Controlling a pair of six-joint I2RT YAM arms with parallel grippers.
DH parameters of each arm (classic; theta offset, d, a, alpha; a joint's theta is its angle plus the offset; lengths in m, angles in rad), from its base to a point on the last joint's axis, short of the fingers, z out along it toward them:
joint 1: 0 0.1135 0.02 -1.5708
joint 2: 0 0 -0.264 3.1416
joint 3: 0.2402 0 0.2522 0
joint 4: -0.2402 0 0.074 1.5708
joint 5: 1.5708 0 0 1.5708
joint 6: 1.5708 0.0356 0 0
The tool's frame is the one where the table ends.
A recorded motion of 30 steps. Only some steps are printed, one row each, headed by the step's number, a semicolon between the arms.
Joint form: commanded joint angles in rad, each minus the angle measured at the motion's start. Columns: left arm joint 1, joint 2, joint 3, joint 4, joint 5, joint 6; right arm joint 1, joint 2, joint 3, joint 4, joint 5, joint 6.
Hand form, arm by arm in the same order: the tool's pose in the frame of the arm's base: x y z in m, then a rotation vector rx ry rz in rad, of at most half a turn. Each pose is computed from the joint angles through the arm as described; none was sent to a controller.
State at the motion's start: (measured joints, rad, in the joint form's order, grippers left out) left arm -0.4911 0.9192 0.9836 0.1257 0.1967 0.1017; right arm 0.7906 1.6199 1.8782 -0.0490 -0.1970 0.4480
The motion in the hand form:
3: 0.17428 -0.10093 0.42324 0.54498 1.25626 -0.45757; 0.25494 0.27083 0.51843 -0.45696 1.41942 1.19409
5: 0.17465 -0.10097 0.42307 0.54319 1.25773 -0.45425; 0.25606 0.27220 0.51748 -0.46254 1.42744 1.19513
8: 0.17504 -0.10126 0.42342 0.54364 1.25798 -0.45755; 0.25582 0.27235 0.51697 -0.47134 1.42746 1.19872
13: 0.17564 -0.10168 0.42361 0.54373 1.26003 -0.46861; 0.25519 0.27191 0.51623 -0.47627 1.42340 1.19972
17: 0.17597 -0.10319 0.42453 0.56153 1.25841 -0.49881; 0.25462 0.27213 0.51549 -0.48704 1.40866 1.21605
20: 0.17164 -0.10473 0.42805 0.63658 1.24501 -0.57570; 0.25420 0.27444 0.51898 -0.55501 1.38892 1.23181
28: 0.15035 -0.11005 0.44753 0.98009 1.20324 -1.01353; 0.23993 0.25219 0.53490 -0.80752 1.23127 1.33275
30: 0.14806 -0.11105 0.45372 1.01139 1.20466 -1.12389; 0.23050 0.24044 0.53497 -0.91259 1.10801 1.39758
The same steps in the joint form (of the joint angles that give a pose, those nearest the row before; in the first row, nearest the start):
3: -0.0014 -0.0208 -0.0050 0.0139 -0.0122 -0.0055; 0.0025 0.0421 0.0442 -0.0170 -0.0407 0.0106
5: -0.0013 -0.0198 -0.0049 0.0139 -0.0155 -0.0043; 0.0025 0.0485 0.0510 -0.0255 -0.0455 0.0102
8: -0.0012 -0.0174 -0.0027 0.0139 -0.0133 -0.0065; 0.0024 0.0477 0.0485 -0.0254 -0.0537 0.0084
13: -0.0005 -0.0142 -0.0004 0.0139 -0.0065 -0.0150; 0.0025 0.0428 0.0386 -0.0178 -0.0576 0.0059
17: -0.0012 -0.0082 0.0065 0.0107 0.0228 -0.0269; 0.0025 0.0390 0.0247 0.0057 -0.0739 0.0099
20: -0.0013 -0.0112 0.0250 -0.0195 0.1218 -0.0394; 0.0025 0.0543 0.0572 -0.0098 -0.1304 -0.0156
28: -0.0013 0.0001 0.1436 -0.1822 0.6182 -0.1581; -0.0389 -0.0051 0.0328 0.0353 -0.4124 -0.0640
30: -0.0013 0.0119 0.1695 -0.1809 0.7025 -0.2342; -0.0568 -0.0582 -0.0588 0.1702 -0.5501 -0.0441

